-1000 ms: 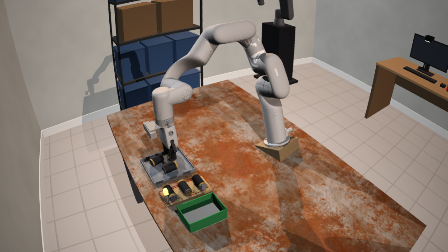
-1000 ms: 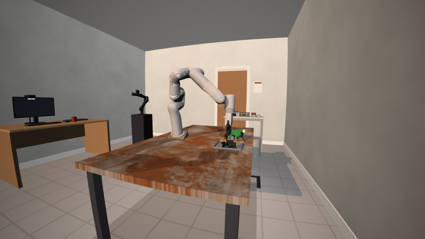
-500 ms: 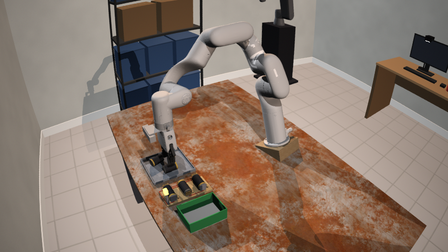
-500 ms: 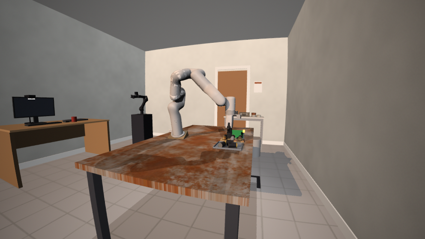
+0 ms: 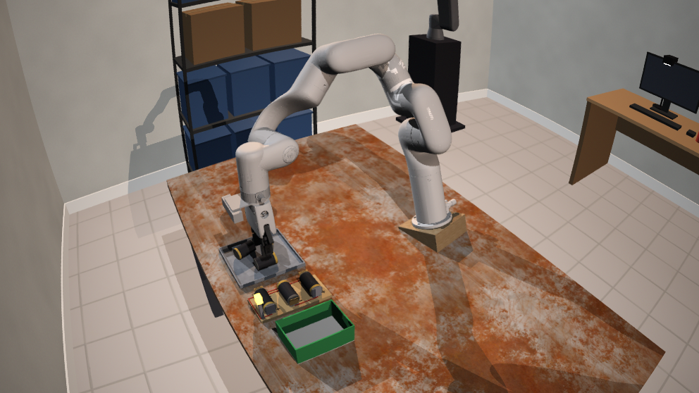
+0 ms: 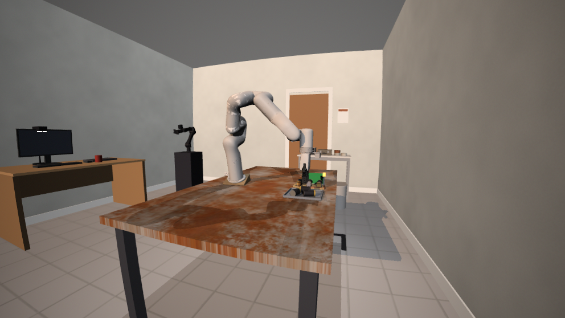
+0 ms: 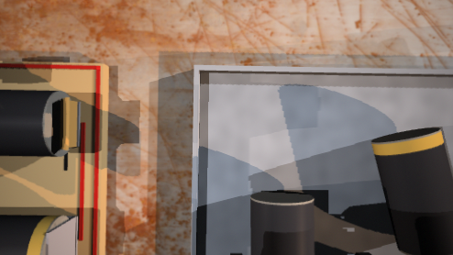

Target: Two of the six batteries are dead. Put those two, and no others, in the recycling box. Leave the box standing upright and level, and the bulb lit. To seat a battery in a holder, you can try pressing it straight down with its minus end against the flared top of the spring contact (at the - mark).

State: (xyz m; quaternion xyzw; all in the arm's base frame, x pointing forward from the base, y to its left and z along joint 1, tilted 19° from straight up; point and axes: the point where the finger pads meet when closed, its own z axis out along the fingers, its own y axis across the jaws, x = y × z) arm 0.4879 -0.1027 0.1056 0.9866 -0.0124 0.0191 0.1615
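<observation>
Now: the grey tray 40 mm to the right of my hand and 80 mm below it. Round my hand: green recycling box 30 mm ahead, 300 mm to the left, 60 mm below.
</observation>
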